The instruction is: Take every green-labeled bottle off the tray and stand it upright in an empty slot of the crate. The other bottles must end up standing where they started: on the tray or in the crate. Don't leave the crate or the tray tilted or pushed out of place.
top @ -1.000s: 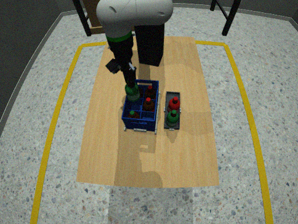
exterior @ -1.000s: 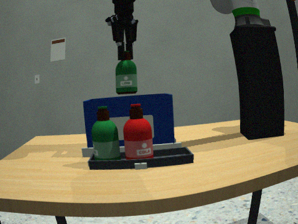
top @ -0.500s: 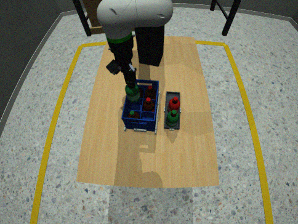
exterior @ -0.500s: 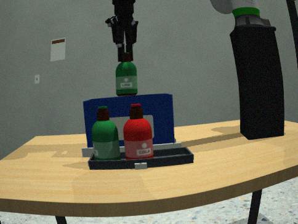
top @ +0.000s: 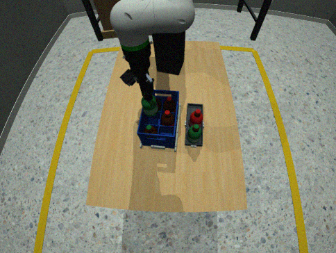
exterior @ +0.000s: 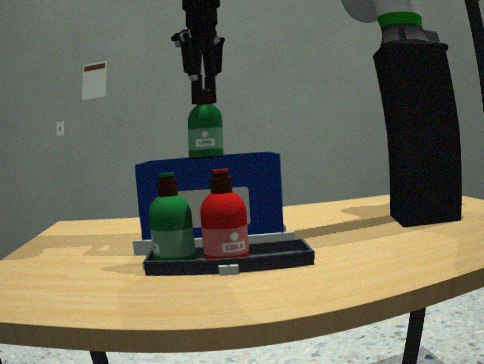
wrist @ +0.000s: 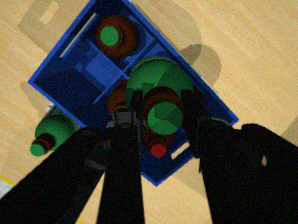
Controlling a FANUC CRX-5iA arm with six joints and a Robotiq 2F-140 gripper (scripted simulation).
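Right now my hand is 24 cm above the blue crate, 4 cm to the right of it and 1 cm short of it. Also, from my hand: red cola bottle: 25 cm to the left, 24 cm below, 3 cm ahead; tray: 31 cm below, 24 cm to the left, 3 cm ahead.
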